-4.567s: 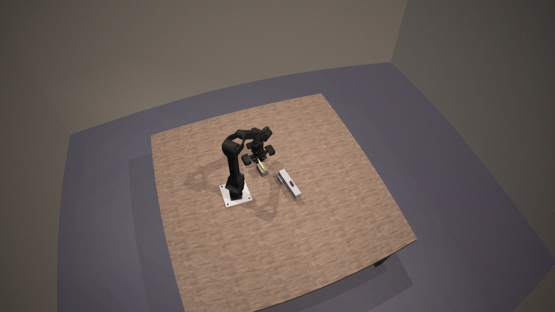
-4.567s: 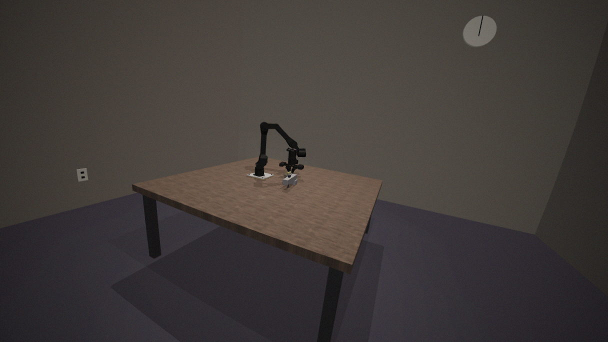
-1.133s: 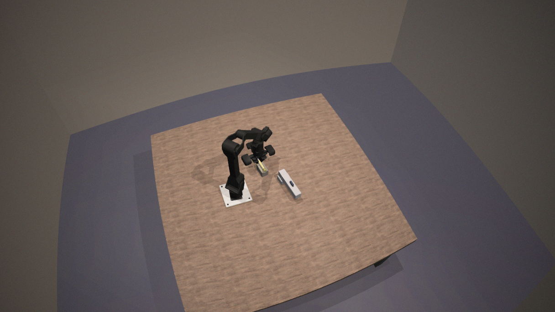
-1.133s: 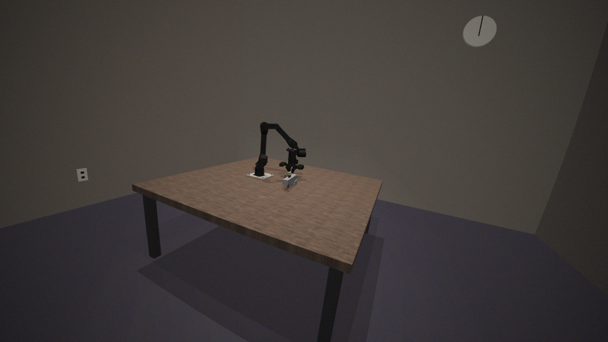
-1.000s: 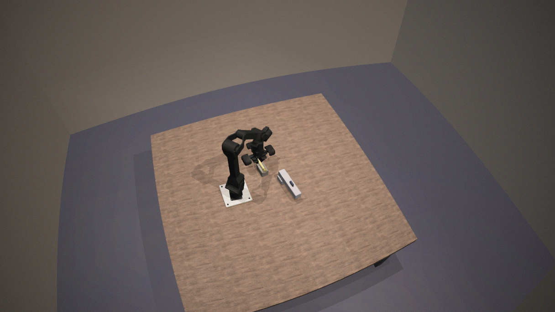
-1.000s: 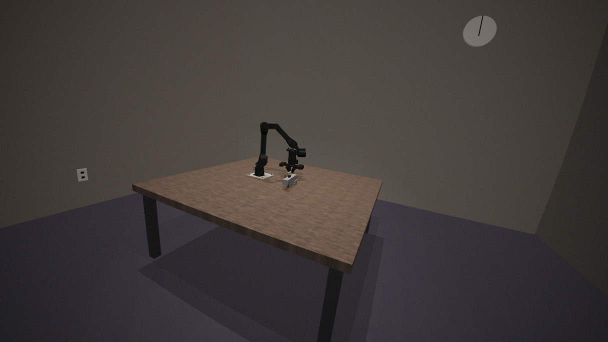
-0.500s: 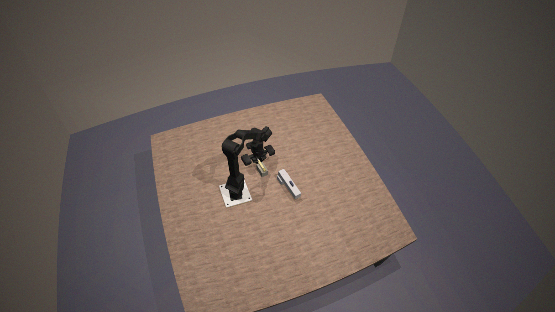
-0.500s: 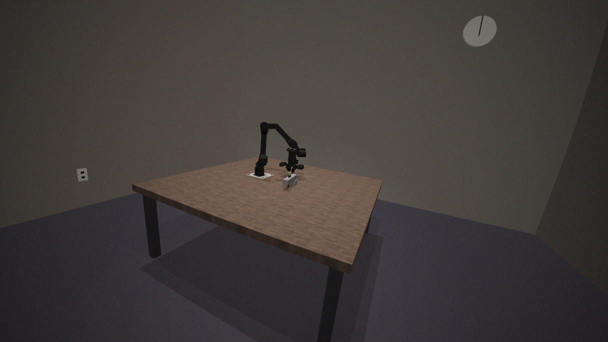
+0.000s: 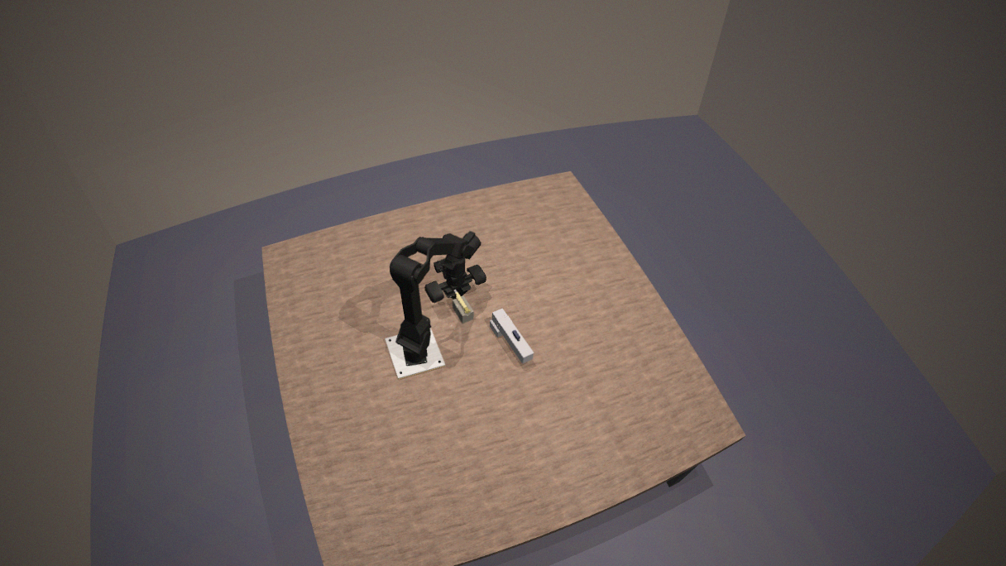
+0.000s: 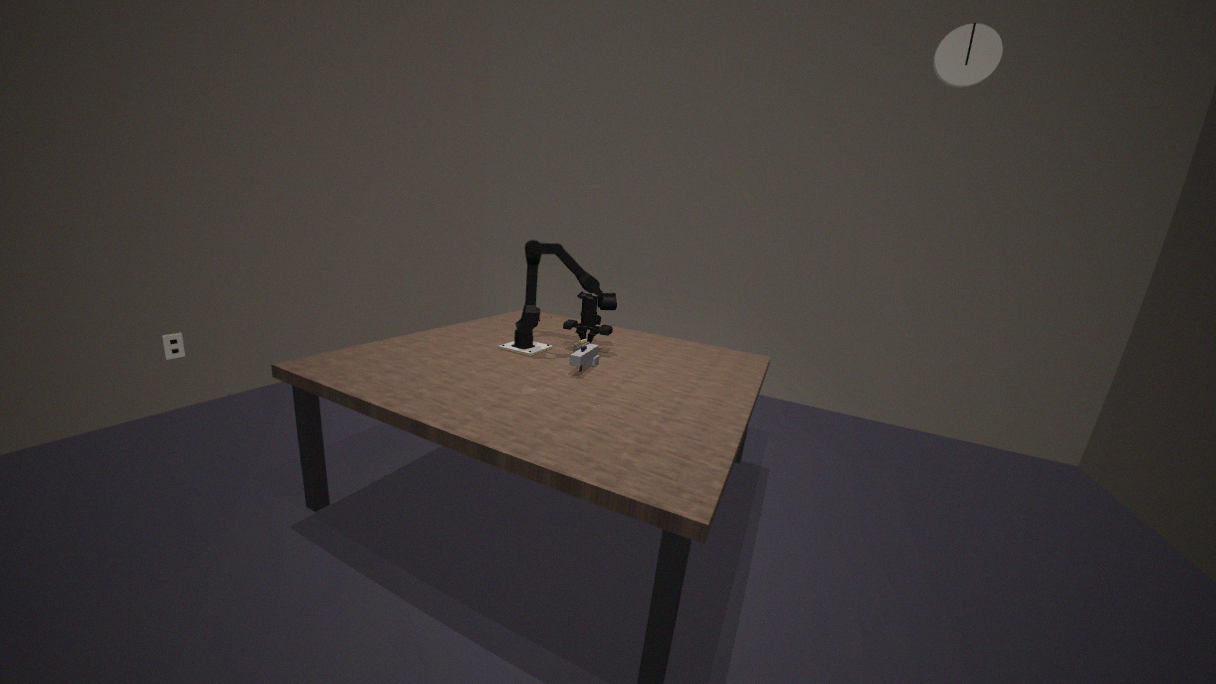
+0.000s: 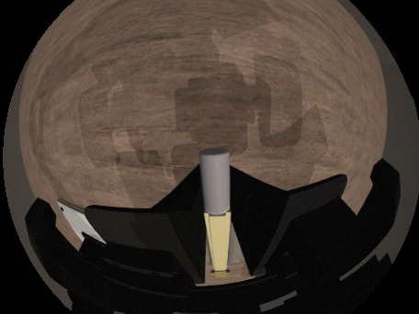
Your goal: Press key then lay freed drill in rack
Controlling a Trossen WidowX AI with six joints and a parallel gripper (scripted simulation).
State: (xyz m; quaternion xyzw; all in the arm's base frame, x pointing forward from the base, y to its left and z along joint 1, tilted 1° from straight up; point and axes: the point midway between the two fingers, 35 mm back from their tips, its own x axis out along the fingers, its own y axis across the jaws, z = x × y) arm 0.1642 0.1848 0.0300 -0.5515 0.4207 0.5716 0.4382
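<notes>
My gripper tip is now 10 mm short of the yellow drill, 40 mm to the left of it and 40 mm below it. From my gripper tip the other things lie so: pale grey sleeve (130 mm ahead, 190 mm to the right, 40 mm above); dark key (130 mm ahead, 220 mm to the right, 40 mm above); grey rack (10 mm ahead, 50 mm to the right, 10 mm above).
</notes>
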